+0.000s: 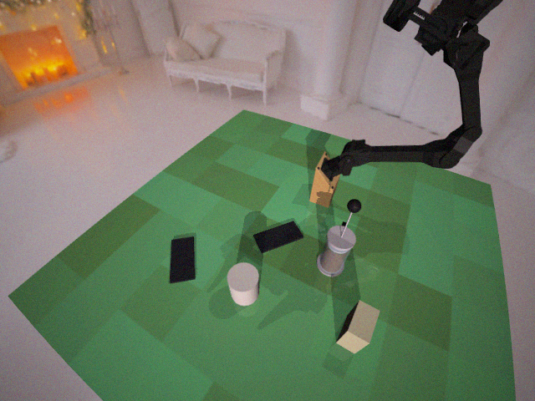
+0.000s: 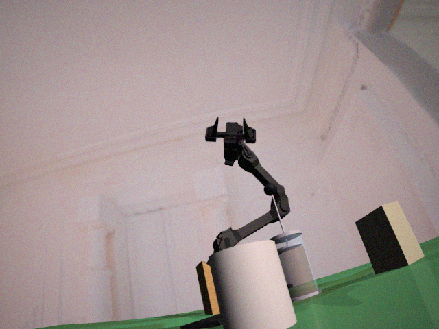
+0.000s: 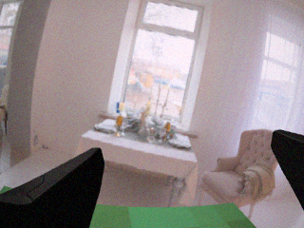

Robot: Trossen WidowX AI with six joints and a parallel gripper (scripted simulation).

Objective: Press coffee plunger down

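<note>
The coffee press is 80 mm ahead of my gripper tip, 20 mm to the right of it and 470 mm below it. From my gripper tip the other things lie so: white cylinder (270 mm ahead, 220 mm to the right, 550 mm below).
</note>
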